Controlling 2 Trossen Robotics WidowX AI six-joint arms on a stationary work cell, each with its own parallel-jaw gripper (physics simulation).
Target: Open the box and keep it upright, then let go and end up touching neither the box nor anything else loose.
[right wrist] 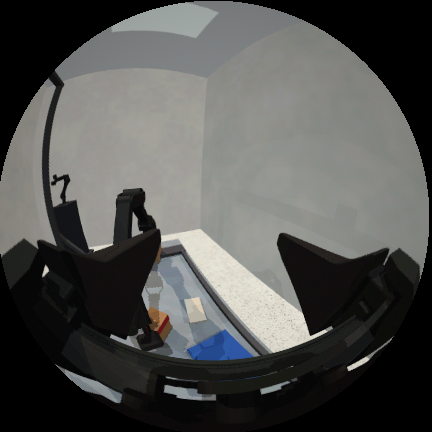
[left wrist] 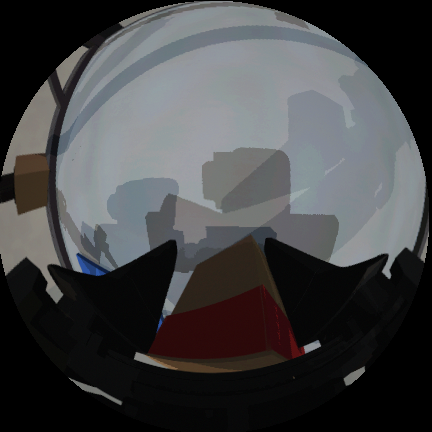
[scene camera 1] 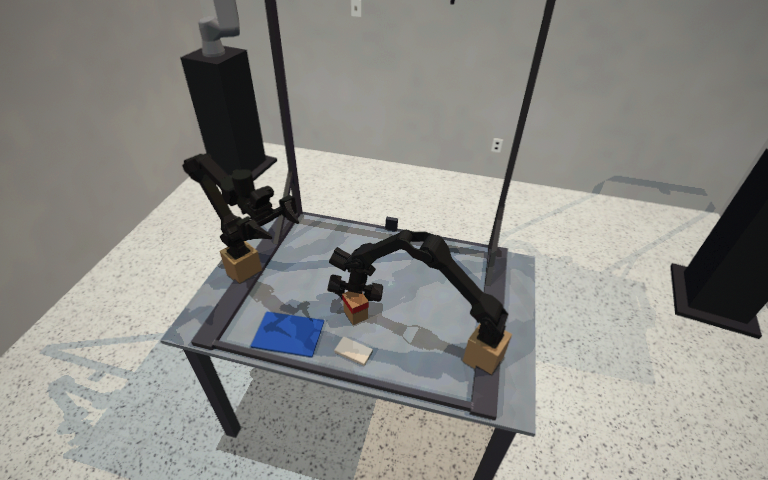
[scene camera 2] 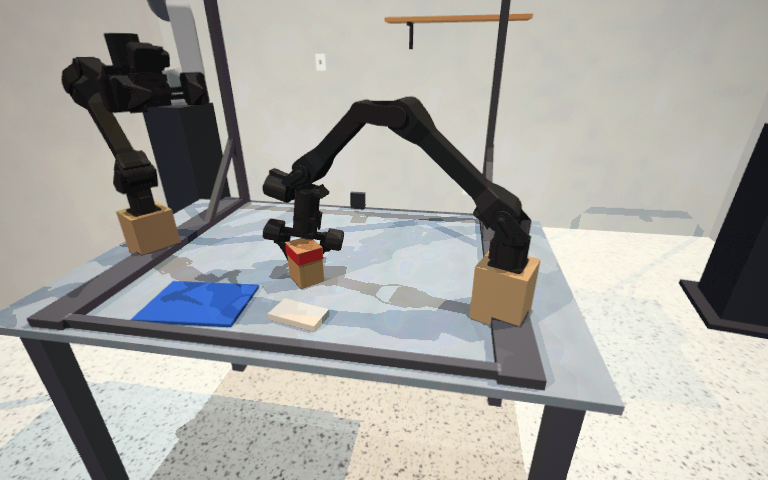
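Seen in the pictures: left gripper, fingertip midpoint: (left wrist: 220, 245); right gripper, fingertip midpoint: (right wrist: 220, 237) (scene camera 1: 285, 229) (scene camera 2: 178, 92); left arm's base, origin of the base link: (scene camera 1: 490, 336) (scene camera 2: 508, 262); right arm's base, origin of the base link: (scene camera 1: 238, 251) (scene camera 2: 144, 210).
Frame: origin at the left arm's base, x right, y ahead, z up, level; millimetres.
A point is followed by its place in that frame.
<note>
A small tan box with a red band below its tan top (scene camera 1: 355, 313) (scene camera 2: 306, 267) (left wrist: 215, 330) (right wrist: 161, 322) stands upright on the table. No opening shows in its top. My left gripper (scene camera 1: 355, 298) {x -88, y 483, z -102 mm} (scene camera 2: 305, 250) {x -88, y 483, z -102 mm} (left wrist: 220, 245) {x -88, y 483, z -102 mm} points down over it. Its fingers stand on two opposite sides of the box's upper part and appear to touch it, shut on the box; the far finger is partly hidden in the scene views. My right gripper (scene camera 1: 283, 229) {x -267, y 561, z 311 mm} (scene camera 2: 164, 97) {x -267, y 561, z 311 mm} (right wrist: 220, 237) {x -267, y 561, z 311 mm} is open and empty, raised above its own mount, far from the box.
A flat blue panel (scene camera 1: 287, 333) {x -323, y 570, z -114 mm} (scene camera 2: 196, 303) {x -329, y 566, z -114 mm} (right wrist: 220, 346) {x -311, y 510, z -114 mm} lies at the table's front left. A flat cream block (scene camera 1: 353, 350) {x -242, y 349, z -107 mm} (scene camera 2: 298, 314) {x -247, y 343, z -107 mm} (right wrist: 195, 310) {x -243, y 359, z -107 mm} lies in front of the box. Dark frame rails (scene camera 1: 343, 375) {x -333, y 313, z -101 mm} edge the table, with posts rising at the back.
</note>
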